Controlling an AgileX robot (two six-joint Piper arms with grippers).
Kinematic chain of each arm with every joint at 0, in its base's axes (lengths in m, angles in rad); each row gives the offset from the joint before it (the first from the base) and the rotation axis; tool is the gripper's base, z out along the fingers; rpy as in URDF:
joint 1: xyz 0 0 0.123 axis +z
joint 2: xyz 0 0 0 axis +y
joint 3: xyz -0.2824 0 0.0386 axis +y
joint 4: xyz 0.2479 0 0.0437 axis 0.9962 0 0.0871
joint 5: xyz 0 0 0 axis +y
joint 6: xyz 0.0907 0 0.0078 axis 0.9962 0 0.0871
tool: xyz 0 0 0 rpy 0 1.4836 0
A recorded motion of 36 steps. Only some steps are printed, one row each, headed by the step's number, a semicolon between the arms.
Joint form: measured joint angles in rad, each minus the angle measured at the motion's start. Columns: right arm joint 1, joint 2, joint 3, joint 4, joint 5, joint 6; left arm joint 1, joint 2, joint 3, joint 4, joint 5, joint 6.
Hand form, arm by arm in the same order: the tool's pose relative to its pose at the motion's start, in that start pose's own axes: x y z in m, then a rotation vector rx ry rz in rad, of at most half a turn. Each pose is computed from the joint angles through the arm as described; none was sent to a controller.
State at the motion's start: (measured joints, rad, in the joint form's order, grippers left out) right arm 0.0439 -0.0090 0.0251 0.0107 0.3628 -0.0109; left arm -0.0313 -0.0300 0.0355 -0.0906 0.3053 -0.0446
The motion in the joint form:
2: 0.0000 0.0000 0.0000 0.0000 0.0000 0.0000; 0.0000 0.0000 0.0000 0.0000 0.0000 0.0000
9: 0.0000 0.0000 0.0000 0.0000 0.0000 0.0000; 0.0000 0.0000 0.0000 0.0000 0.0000 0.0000
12: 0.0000 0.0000 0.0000 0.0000 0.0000 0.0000; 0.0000 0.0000 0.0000 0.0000 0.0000 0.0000
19: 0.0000 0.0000 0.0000 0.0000 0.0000 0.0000; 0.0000 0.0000 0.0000 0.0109 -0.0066 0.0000
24: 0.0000 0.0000 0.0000 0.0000 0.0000 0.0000; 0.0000 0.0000 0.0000 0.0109 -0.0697 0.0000
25: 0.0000 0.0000 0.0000 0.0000 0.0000 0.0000; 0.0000 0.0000 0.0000 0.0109 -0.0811 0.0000
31: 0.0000 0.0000 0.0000 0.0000 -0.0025 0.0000; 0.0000 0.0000 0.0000 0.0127 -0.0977 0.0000
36: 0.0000 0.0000 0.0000 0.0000 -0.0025 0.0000; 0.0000 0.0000 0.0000 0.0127 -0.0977 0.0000
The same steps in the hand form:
2: 0.0000 0.0000 0.0000 0.0000 0.0000 0.0000; 0.0000 0.0000 0.0000 0.0000 0.0000 0.0000
9: 0.0000 0.0000 0.0000 0.0000 0.0000 0.0000; 0.0000 0.0000 0.0000 0.0000 0.0000 0.0000
12: 0.0000 0.0000 0.0000 0.0000 0.0000 0.0000; 0.0000 0.0000 0.0000 0.0000 0.0000 0.0000
19: 0.0000 0.0000 0.0000 0.0000 0.0000 0.0000; -0.0006 0.0003 0.0000 -0.0029 -0.0067 0.0104
24: 0.0000 0.0000 0.0000 0.0000 0.0000 0.0000; -0.0063 0.0000 -0.0002 0.0002 -0.0698 0.0105
25: 0.0000 0.0000 0.0000 0.0000 0.0000 0.0000; -0.0074 -0.0001 -0.0003 0.0008 -0.0811 0.0105
31: -0.0002 0.0000 0.0000 0.0000 -0.0025 0.0000; -0.0089 -0.0002 -0.0004 0.0011 -0.0977 0.0123
36: -0.0002 0.0000 0.0000 0.0000 -0.0025 0.0000; -0.0089 -0.0002 -0.0004 0.0011 -0.0977 0.0123

